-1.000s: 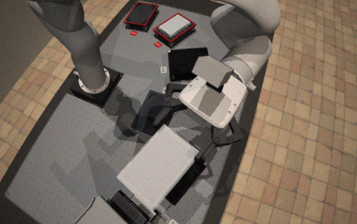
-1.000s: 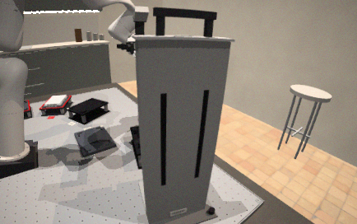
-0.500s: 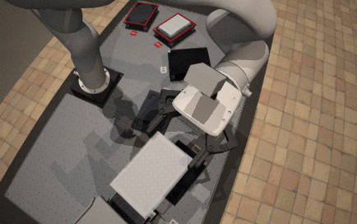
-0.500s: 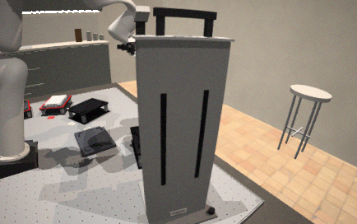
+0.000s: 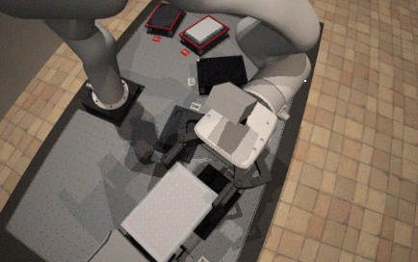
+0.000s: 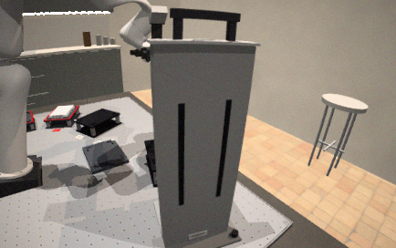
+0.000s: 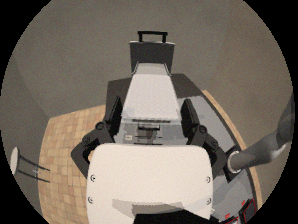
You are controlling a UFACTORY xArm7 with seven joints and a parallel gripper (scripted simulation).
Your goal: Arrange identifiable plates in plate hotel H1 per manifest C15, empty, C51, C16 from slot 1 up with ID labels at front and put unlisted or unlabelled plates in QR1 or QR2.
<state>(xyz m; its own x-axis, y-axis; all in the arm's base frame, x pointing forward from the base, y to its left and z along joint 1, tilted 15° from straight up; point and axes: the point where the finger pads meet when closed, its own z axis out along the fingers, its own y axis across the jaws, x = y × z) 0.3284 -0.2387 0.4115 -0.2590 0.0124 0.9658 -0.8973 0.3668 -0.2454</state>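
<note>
My hand is 50 mm to the left of the white plate, 20 mm past it and 20 mm above it. Also, from my hand: H1 deck label 340 mm below, 150 mm to the right, 50 mm ahead; then tall grey tower 230 mm to the right, 150 mm below, 90 mm behind.
</note>
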